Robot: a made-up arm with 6 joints. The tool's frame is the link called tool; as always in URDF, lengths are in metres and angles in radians. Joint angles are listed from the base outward. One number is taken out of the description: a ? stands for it. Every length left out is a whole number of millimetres.
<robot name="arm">
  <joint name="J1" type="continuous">
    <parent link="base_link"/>
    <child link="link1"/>
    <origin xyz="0 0 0.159" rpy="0 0 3.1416"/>
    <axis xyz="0 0 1"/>
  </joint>
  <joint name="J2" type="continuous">
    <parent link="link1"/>
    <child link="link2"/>
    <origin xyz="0 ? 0" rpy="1.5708 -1.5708 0"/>
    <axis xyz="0 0 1"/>
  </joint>
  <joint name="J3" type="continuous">
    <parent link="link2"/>
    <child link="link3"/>
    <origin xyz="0.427 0 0" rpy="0 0 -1.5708"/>
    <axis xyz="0 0 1"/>
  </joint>
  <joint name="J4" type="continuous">
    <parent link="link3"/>
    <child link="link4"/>
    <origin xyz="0 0.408 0" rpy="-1.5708 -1.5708 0"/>
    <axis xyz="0 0 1"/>
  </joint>
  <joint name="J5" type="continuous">
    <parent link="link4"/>
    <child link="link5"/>
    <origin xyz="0 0 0" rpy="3.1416 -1.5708 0"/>
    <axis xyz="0 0 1"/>
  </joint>
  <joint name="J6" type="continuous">
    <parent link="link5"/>
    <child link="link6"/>
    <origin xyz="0.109 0 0" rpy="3.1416 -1.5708 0"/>
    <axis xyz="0 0 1"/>
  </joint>
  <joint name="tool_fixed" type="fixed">
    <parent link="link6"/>
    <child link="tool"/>
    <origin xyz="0 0 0" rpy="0 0 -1.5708"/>
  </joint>
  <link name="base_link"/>
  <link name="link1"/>
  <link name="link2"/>
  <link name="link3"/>
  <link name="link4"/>
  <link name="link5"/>
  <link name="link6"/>
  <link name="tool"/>
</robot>
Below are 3 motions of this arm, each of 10 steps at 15 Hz.
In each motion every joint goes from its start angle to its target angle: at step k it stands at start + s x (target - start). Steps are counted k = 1, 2, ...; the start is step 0. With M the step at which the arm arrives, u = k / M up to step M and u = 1 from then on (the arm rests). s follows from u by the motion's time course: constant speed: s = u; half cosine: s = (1 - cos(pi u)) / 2; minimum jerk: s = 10 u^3 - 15 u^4 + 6 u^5.
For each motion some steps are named. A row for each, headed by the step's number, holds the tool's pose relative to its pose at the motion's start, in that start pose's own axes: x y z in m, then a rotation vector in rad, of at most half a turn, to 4 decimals.
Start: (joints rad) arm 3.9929 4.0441 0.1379 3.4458 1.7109 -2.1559
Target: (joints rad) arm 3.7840 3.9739 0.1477 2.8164 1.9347 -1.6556
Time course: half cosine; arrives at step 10
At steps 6, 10:
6: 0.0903 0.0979 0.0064 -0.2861 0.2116 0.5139
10: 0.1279 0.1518 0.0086 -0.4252 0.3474 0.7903

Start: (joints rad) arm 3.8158 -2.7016 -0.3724 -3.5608 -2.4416 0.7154
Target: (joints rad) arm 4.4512 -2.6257 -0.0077 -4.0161 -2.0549 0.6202
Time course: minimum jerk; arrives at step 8
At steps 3, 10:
3: 0.0645 0.0018 0.0485 -0.1839 0.1396 0.1669
10: 0.2396 0.1179 0.1505 -0.7665 0.4596 0.4811

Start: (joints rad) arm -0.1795 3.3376 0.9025 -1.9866 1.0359 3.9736
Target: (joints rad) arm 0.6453 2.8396 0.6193 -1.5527 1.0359 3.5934
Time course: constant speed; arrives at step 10
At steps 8, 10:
8: -0.0300 0.4613 0.0195 -0.6547 -0.2379 0.0362
10: -0.0034 0.5442 -0.0521 -0.8077 -0.2306 0.0394

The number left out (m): -0.027
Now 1 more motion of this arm.
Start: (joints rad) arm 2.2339 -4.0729 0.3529 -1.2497 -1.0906 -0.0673
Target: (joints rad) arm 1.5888 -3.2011 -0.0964 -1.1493 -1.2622 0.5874
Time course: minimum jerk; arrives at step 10
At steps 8, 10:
8: 0.0620 0.4156 -0.2431 0.5543 0.0757 1.1139
10: 0.0492 0.4401 -0.2450 0.5970 0.0627 1.1785

